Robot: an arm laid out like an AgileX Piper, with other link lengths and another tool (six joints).
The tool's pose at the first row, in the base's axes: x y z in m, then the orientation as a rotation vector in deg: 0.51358, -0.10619, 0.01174, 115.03, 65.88, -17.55
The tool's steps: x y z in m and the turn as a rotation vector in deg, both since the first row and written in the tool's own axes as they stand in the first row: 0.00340, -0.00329, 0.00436, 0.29, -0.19, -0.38; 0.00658, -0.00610, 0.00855, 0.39, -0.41, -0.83; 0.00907, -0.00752, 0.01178, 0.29, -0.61, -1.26; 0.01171, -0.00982, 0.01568, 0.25, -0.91, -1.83; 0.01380, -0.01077, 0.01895, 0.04, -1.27, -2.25; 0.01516, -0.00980, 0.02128, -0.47, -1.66, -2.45; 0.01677, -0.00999, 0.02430, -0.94, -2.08, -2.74; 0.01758, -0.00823, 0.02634, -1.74, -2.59, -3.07; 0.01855, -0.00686, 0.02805, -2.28, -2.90, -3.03; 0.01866, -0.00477, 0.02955, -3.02, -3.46, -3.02; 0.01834, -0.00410, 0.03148, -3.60, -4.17, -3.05; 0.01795, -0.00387, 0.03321, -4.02, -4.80, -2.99; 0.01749, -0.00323, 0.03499, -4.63, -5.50, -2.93; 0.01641, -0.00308, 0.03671, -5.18, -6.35, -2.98; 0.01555, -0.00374, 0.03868, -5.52, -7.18, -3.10
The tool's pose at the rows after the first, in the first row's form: 0.51354, -0.10634, 0.00531, 115.01, 66.17, -18.11; 0.51373, -0.10664, -0.00064, 114.79, 66.51, -18.62; 0.51450, -0.10705, -0.00487, 114.40, 66.82, -18.96; 0.51476, -0.10762, -0.01008, 113.95, 67.22, -19.52; 0.51570, -0.10844, -0.01387, 113.41, 67.41, -19.94; 0.51764, -0.10957, -0.01566, 112.72, 67.34, -20.10; 0.51888, -0.11072, -0.01864, 112.00, 67.34, -20.34; 0.52110, -0.11221, -0.01953, 110.95, 67.30, -20.49; 0.52304, -0.11324, -0.02049, 110.39, 67.03, -20.42; 0.52505, -0.11485, -0.02047, 109.55, 66.61, -20.48; 0.52573, -0.11665, -0.02123, 108.77, 66.16, -20.80; 0.52598, -0.11822, -0.02205, 108.21, 65.67, -21.09; 0.52654, -0.11999, -0.02264, 107.45, 65.13, -21.33; 0.52634, -0.12196, -0.02312, 106.63, 64.61, -21.80; 0.52565, -0.12375, -0.02429, 105.96, 64.19, -22.42
